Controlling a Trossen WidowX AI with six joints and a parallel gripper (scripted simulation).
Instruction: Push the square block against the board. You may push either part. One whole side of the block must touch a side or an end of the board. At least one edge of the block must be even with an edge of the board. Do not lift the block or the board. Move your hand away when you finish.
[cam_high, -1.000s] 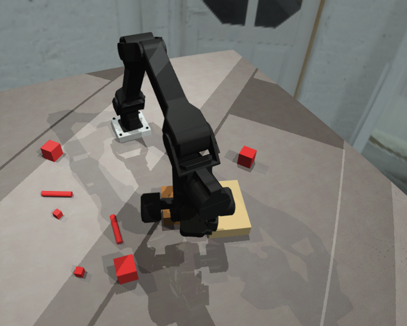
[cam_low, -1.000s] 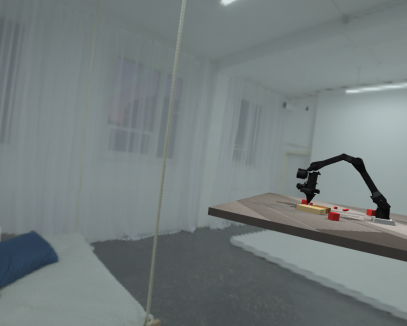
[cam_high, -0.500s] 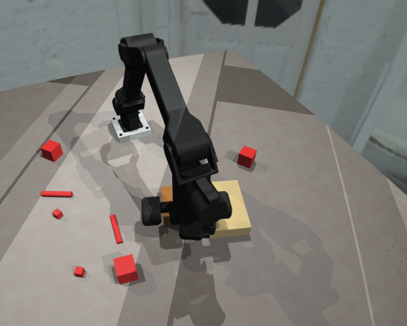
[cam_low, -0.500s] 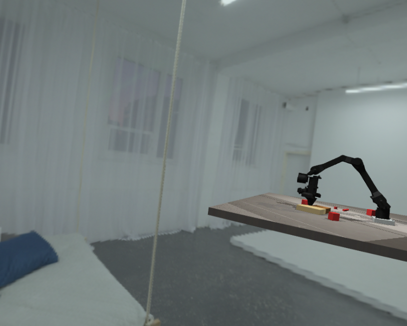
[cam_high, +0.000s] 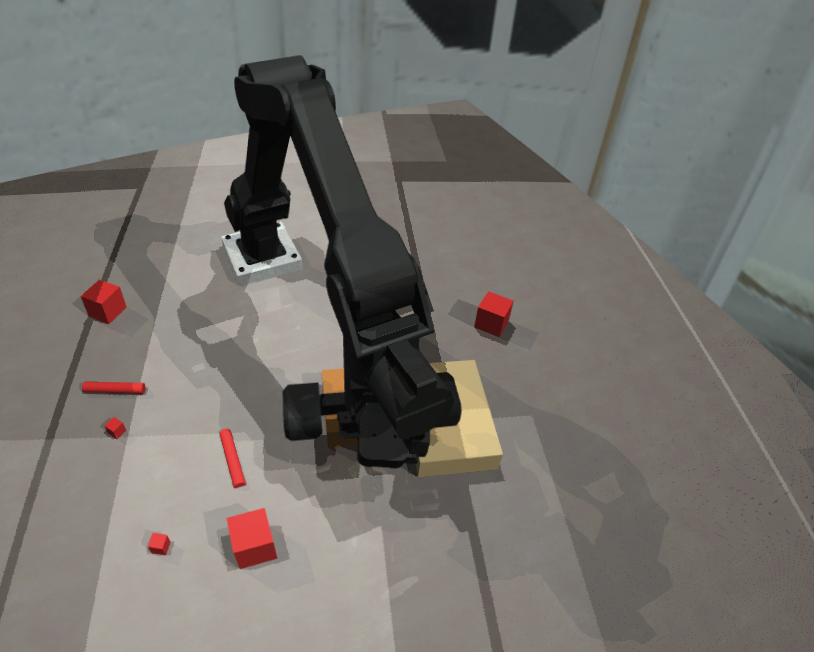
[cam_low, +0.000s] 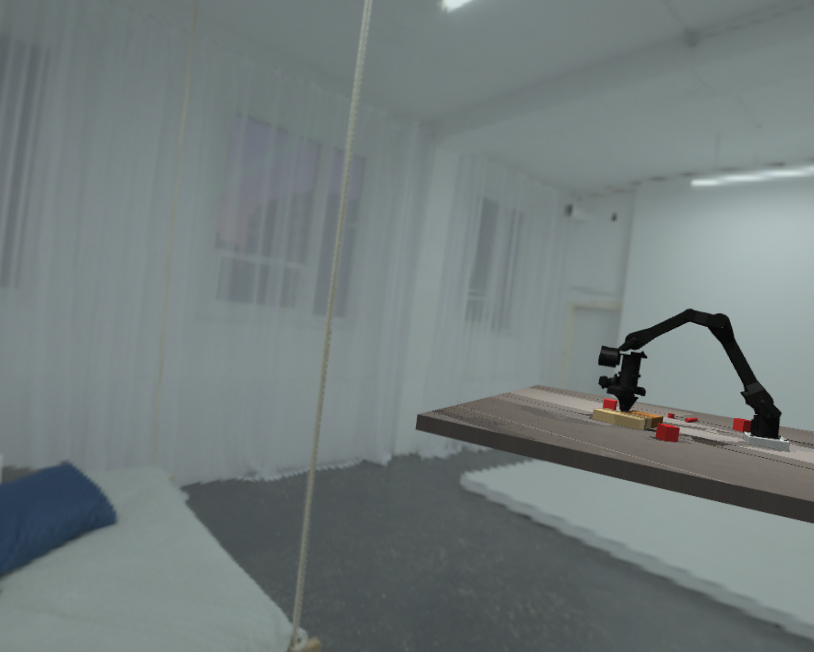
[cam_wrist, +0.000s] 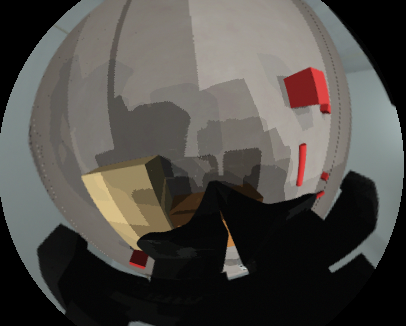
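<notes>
The square block is 6 cm behind my gripper tip, 2 cm to the left of it and 1 cm above it. The rest, counted from my gripper tip: board (11 cm to the left, 1 cm above).
</notes>
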